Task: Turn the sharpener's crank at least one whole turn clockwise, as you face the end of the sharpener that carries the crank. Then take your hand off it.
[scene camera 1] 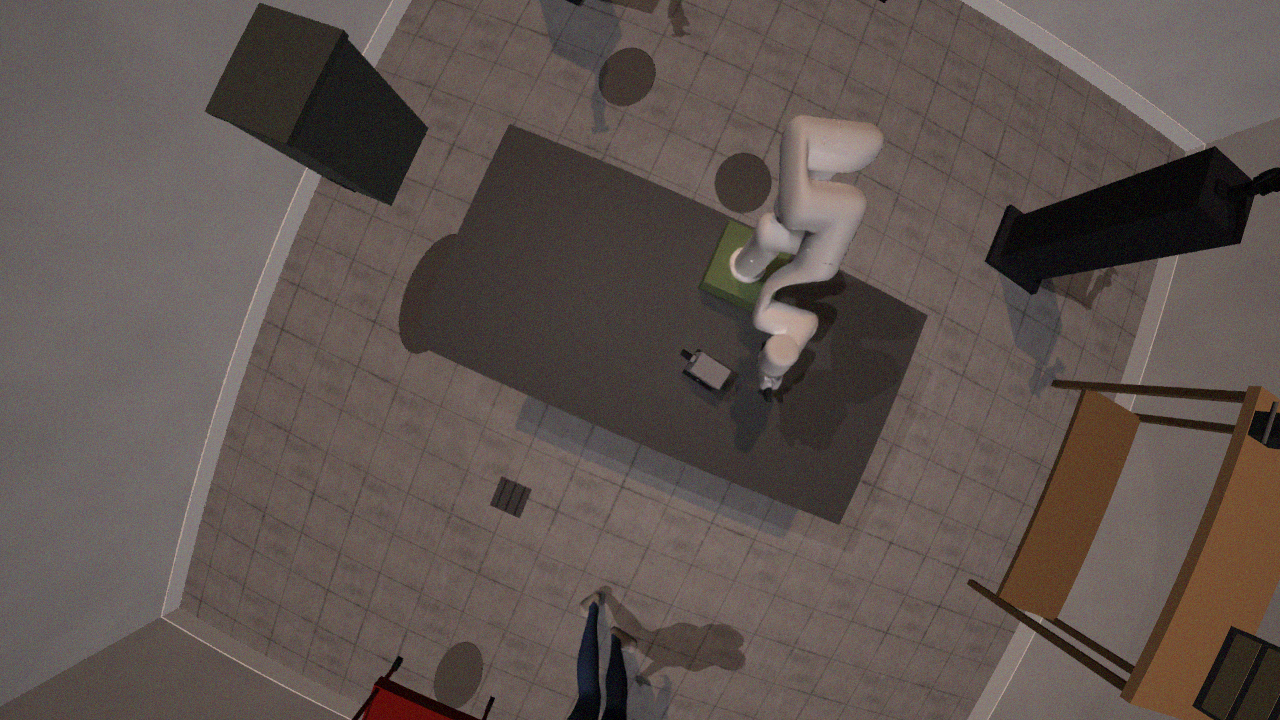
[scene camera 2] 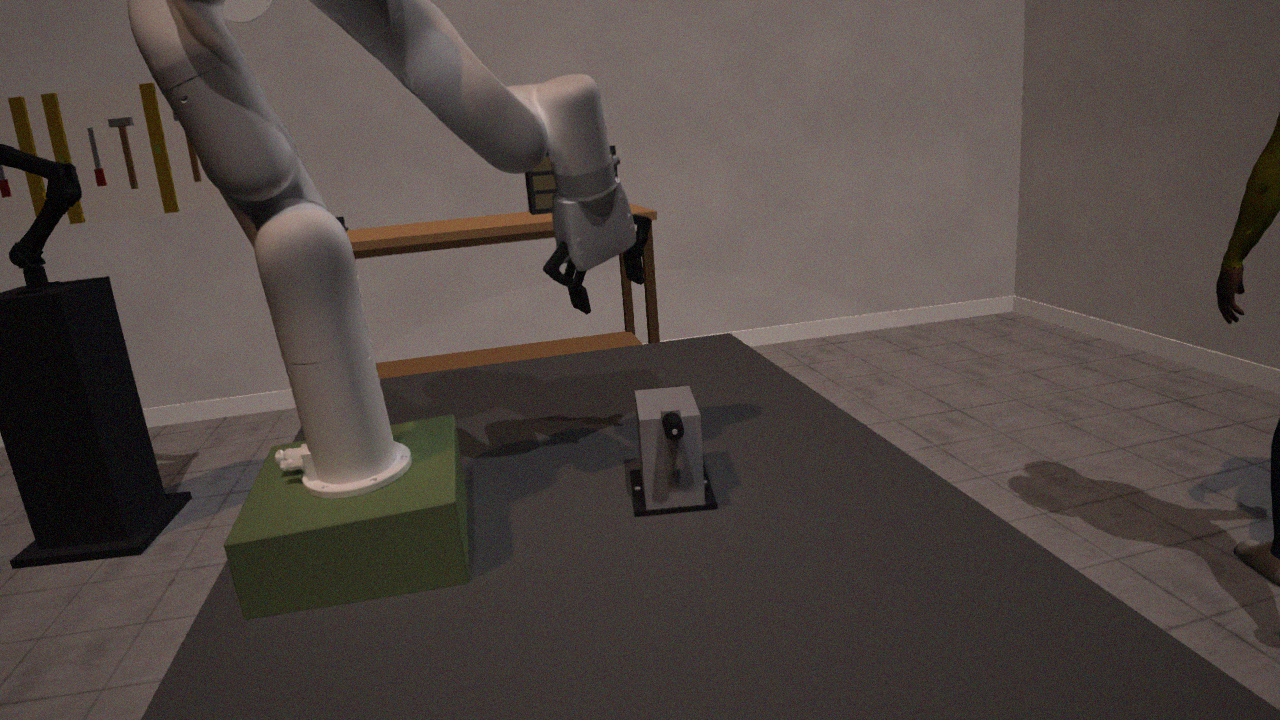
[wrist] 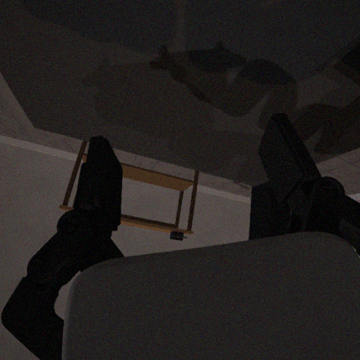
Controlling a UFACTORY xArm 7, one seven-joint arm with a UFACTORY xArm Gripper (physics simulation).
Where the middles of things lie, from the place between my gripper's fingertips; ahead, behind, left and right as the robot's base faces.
Scene:
My gripper is now 5 cm short of the sharpener (scene camera 1: 706, 371), 14 cm to the left of it and 18 cm above it.

